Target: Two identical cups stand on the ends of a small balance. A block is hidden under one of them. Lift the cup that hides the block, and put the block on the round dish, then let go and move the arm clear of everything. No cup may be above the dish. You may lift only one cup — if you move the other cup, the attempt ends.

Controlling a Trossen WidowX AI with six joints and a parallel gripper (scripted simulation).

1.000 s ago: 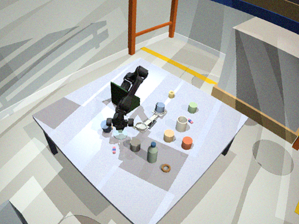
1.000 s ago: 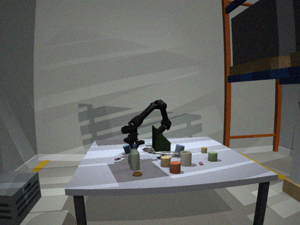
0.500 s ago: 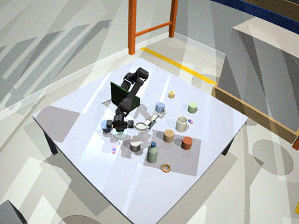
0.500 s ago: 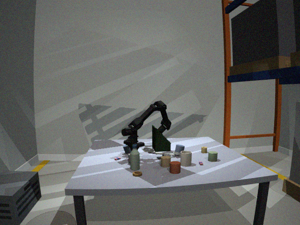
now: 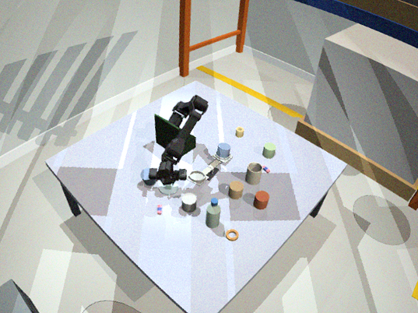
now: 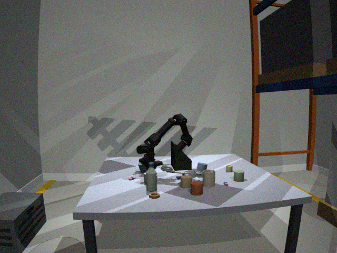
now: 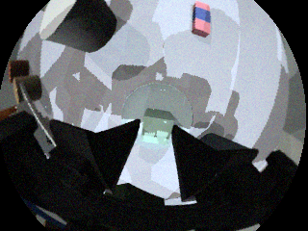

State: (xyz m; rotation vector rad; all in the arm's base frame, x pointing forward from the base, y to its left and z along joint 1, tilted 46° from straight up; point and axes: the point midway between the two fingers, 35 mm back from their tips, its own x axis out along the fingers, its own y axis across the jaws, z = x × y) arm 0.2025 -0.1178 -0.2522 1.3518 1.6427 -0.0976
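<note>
Right now the pale blue round dish is 20 mm below my gripper tip. The rest, counted from my gripper tip: bottle: 310 mm ahead, 90 mm above, 40 mm to the right; then small balance: 220 mm to the left, 100 mm ahead, 10 mm above; then grey cylinder: 150 mm ahead, 50 mm to the right, 20 mm above.
</note>
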